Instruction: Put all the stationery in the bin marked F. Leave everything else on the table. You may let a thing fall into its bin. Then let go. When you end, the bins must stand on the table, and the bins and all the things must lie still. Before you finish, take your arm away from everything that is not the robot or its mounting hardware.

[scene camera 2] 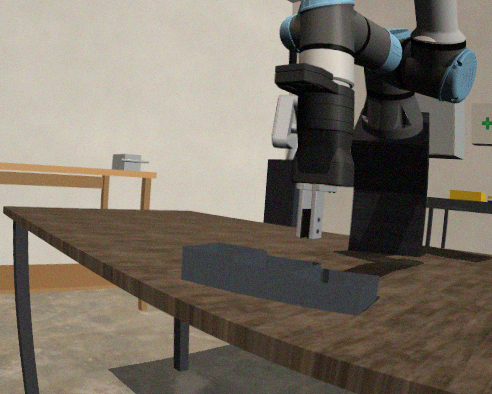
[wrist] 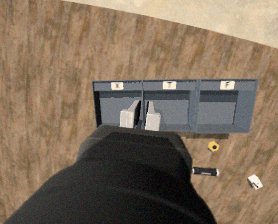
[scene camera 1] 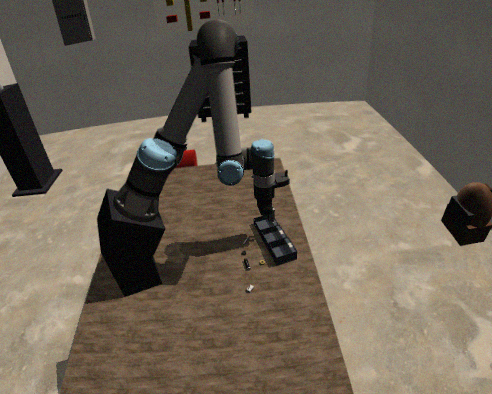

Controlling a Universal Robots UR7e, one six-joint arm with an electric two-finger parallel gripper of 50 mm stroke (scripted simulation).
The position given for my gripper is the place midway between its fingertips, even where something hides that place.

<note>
In view: my gripper (scene camera 2: 308, 237).
My gripper is seen too in the wrist view (wrist: 143, 109).
</note>
